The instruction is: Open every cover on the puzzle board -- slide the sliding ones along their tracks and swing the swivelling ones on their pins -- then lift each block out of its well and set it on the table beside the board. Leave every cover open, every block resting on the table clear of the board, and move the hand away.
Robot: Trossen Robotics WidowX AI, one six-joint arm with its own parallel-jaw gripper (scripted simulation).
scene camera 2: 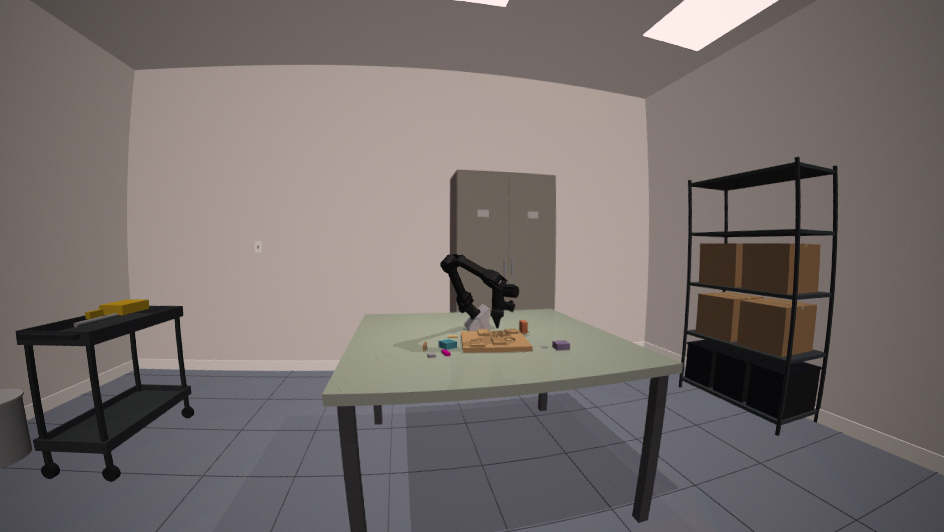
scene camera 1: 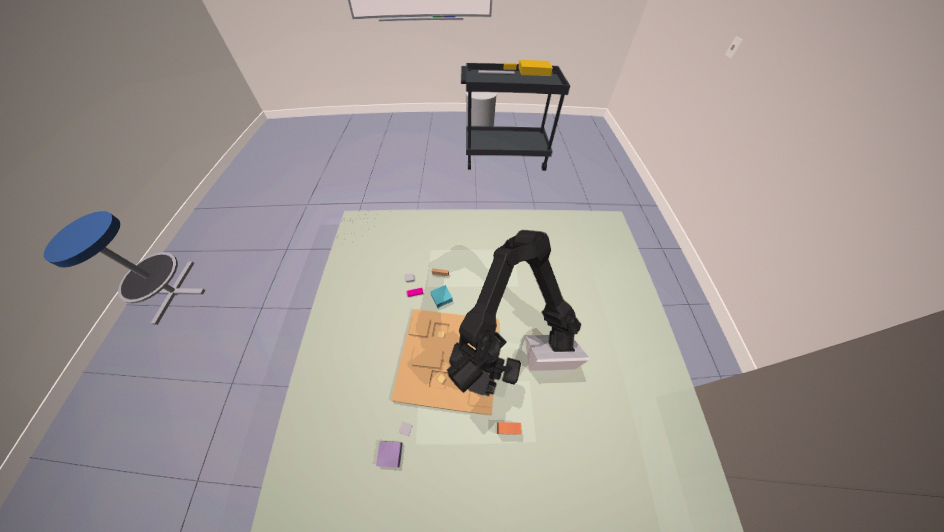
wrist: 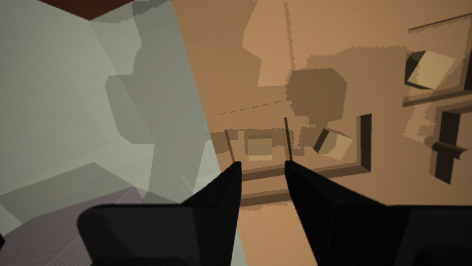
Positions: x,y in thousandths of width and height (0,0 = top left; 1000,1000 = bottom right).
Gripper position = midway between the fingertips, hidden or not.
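Gripper (scene camera 1: 512,696), (wrist: 556,630). Puzzle board (scene camera 1: 442,725), (scene camera 2: 549,644), (wrist: 738,269).
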